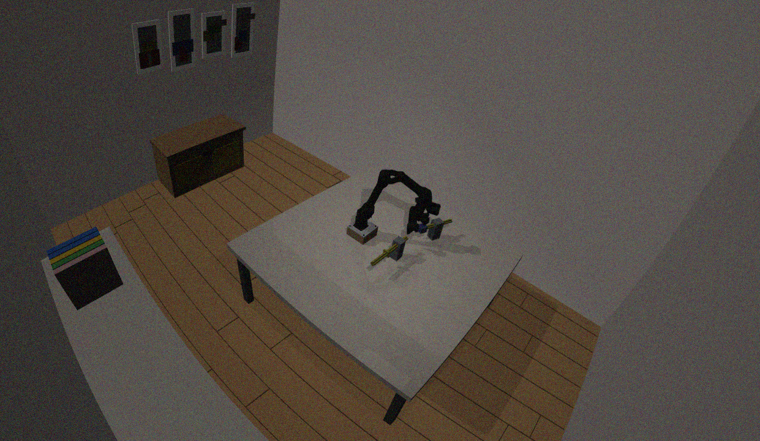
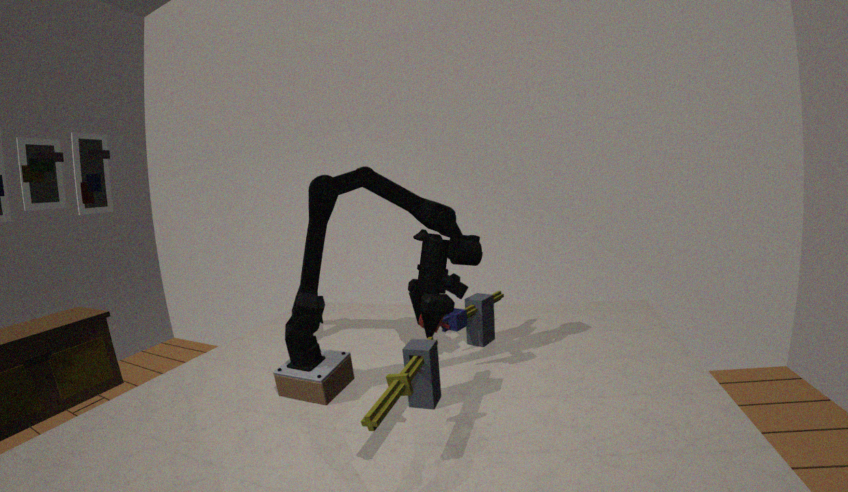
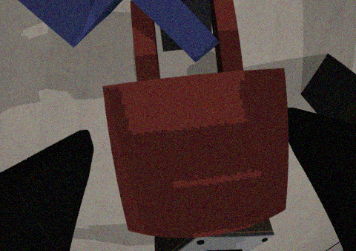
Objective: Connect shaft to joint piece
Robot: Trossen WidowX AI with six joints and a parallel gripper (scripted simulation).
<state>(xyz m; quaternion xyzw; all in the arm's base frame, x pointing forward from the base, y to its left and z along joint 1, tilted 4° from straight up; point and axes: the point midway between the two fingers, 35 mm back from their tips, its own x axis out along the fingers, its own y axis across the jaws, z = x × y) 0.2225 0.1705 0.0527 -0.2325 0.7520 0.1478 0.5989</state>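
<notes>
The red square joint piece is 20 mm ahead of my gripper tip, 10 mm to the left of it and 20 mm above it.
</notes>
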